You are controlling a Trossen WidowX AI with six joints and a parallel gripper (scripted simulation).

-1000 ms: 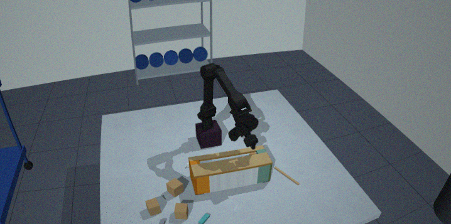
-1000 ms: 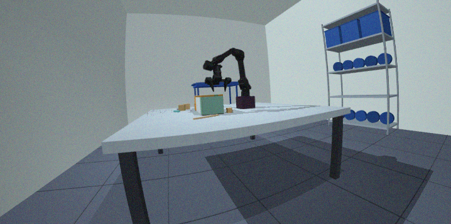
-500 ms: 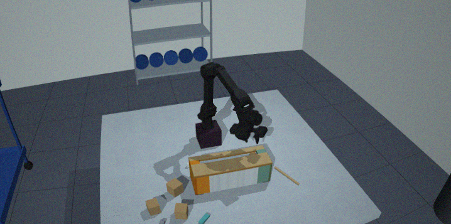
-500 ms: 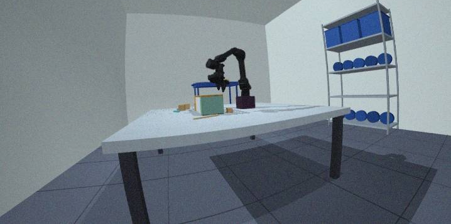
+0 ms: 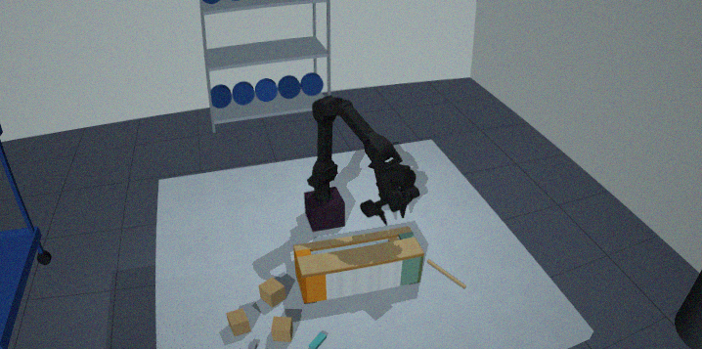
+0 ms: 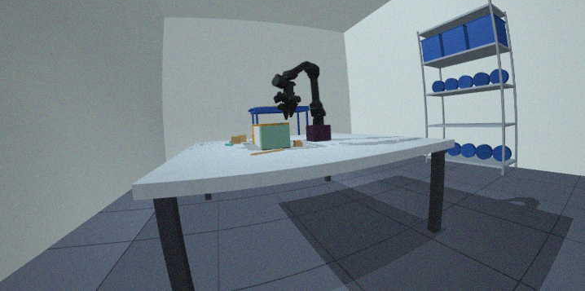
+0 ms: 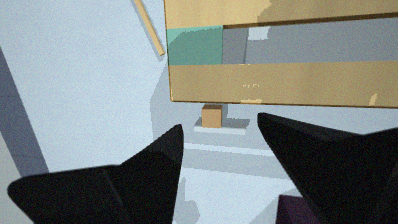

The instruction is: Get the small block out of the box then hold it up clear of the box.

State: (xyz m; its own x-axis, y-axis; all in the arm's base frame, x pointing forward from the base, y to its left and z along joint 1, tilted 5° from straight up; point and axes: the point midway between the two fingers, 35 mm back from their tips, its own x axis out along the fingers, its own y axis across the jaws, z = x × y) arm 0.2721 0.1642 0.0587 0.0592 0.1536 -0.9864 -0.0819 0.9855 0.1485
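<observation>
My gripper tip is 13 cm above the tan block, 4 cm past it and 2 cm to the right of it. Round my gripper tip: thin wooden stick: 15 cm below, 15 cm ahead, 14 cm to the left; box: 15 cm to the right, 9 cm below, 4 cm ahead; teal piece: 34 cm to the right, 30 cm ahead, 14 cm below.
</observation>
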